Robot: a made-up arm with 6 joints. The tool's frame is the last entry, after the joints.
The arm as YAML. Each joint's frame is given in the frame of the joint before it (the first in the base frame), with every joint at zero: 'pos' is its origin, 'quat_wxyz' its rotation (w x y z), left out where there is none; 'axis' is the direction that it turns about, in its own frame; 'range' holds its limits. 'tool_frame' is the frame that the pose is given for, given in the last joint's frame.
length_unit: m
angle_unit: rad
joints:
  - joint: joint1
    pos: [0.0, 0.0, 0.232]
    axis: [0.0, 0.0, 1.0]
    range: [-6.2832, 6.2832]
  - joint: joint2
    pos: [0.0, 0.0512, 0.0]
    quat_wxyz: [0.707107, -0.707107, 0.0, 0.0]
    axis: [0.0, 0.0, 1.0]
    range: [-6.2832, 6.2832]
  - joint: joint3
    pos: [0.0, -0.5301, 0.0]
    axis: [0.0, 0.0, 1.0]
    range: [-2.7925, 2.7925]
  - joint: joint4
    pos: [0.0, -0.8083, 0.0]
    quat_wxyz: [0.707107, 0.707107, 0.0, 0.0]
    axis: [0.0, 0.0, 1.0]
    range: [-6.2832, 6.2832]
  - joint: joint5
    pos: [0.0, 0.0, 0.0]
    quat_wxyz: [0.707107, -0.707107, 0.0, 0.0]
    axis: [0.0, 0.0, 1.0]
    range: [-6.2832, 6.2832]
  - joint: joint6
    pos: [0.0, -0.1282, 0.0]
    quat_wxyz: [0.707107, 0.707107, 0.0, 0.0]
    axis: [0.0, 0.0, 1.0]
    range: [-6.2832, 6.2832]
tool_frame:
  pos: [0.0, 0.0, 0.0]
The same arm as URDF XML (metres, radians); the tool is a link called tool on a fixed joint. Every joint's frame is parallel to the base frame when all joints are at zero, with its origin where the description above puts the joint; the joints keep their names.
<robot name="arm">
<link name="base_link"/>
<link name="link1"/>
<link name="link2"/>
<link name="link3"/>
<link name="link4"/>
<link name="link5"/>
<link name="link6"/>
<link name="tool"/>
<joint name="joint1" type="revolute"><parent link="base_link"/><child link="link1"/><origin xyz="0 0 0.232" rpy="0 0 0"/><axis xyz="0 0 1"/><limit lower="-6.2832" upper="6.2832"/></joint>
<joint name="joint2" type="revolute"><parent link="link1"/><child link="link2"/><origin xyz="0 0.0512 0" rpy="0 0 0"/><axis xyz="0 1 0"/><limit lower="-6.2832" upper="6.2832"/></joint>
<joint name="joint3" type="revolute"><parent link="link2"/><child link="link3"/><origin xyz="0 0 0.5301" rpy="0 0 0"/><axis xyz="0 1 0"/><limit lower="-2.7925" upper="2.7925"/></joint>
<joint name="joint4" type="revolute"><parent link="link3"/><child link="link4"/><origin xyz="0 0 0.8083" rpy="0 0 0"/><axis xyz="0 0 1"/><limit lower="-6.2832" upper="6.2832"/></joint>
<joint name="joint5" type="revolute"><parent link="link4"/><child link="link5"/><origin xyz="0 0 0" rpy="0 0 0"/><axis xyz="0 1 0"/><limit lower="-6.2832" upper="6.2832"/></joint>
<joint name="joint6" type="revolute"><parent link="link5"/><child link="link6"/><origin xyz="0 0 0.1282" rpy="0 0 0"/><axis xyz="0 0 1"/><limit lower="-6.2832" upper="6.2832"/></joint>
<joint name="tool_joint" type="fixed"><parent link="link6"/><child link="tool"/><origin xyz="0 0 0" rpy="0 0 0"/></joint>
</robot>

